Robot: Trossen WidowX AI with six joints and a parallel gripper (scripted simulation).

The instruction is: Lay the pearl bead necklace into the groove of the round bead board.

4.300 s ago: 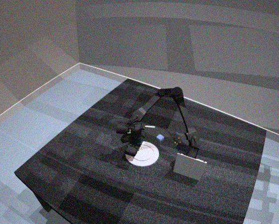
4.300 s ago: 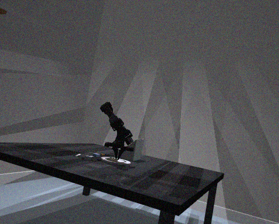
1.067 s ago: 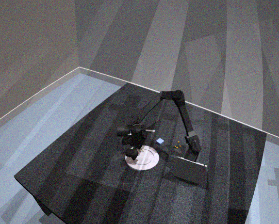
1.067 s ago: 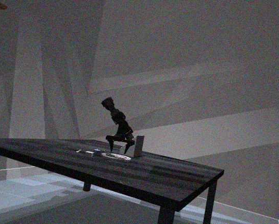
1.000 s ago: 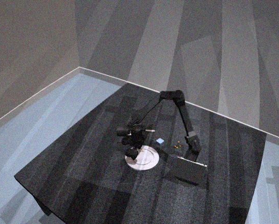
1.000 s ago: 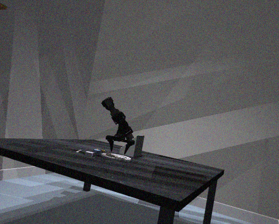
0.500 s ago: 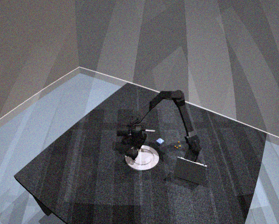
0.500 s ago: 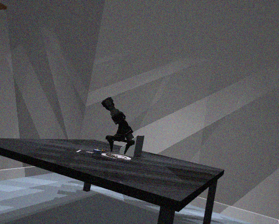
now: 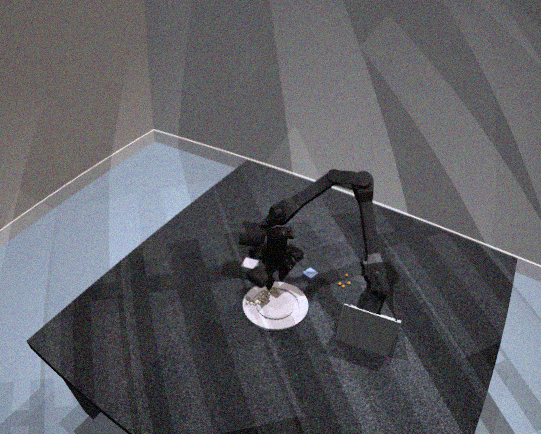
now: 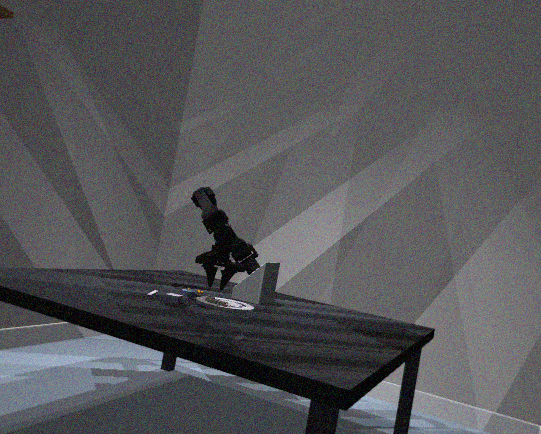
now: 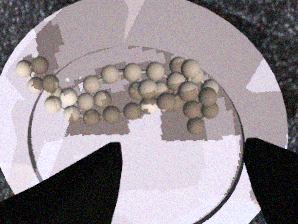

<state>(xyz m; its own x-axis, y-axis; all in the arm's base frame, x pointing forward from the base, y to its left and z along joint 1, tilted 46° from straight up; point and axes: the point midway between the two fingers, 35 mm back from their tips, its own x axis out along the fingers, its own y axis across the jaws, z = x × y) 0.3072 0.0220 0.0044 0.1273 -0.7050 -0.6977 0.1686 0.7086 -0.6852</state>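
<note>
The round white bead board lies 30 mm behind my gripper tip, 30 mm to the left of it and 50 mm below it. From my gripper tip the other things lie so: small white block: 140 mm ahead, 60 mm to the right, 40 mm below; small blue cube: 50 mm behind, 140 mm to the right, 50 mm below; thin white stick: 90 mm ahead, 190 mm to the right, 50 mm below.
</note>
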